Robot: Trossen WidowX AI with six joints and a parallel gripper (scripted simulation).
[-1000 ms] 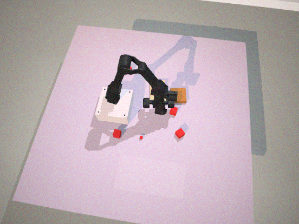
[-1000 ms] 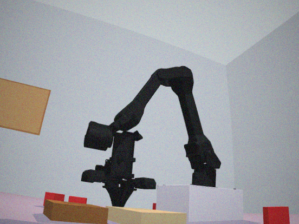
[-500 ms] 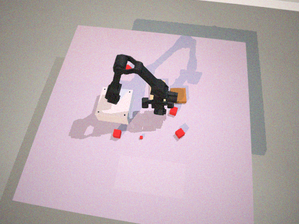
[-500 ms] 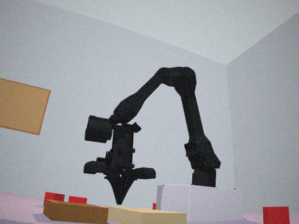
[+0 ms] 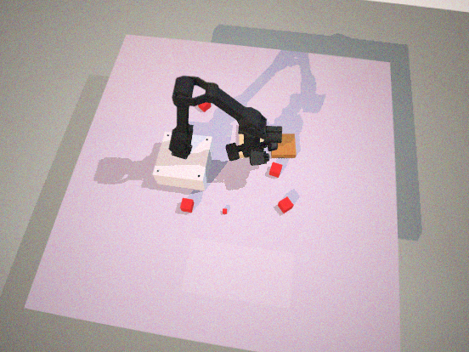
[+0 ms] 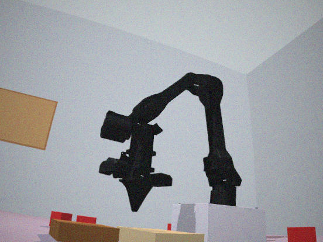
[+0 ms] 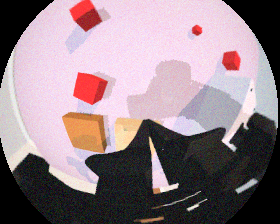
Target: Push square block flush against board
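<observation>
Now: the cream board 10 cm to the left of my gripper tip, 5 cm below it and 3 cm behind it. From my gripper tip the other things lie so: orange block 12 cm to the left, 10 cm ahead, 5 cm below.
</observation>
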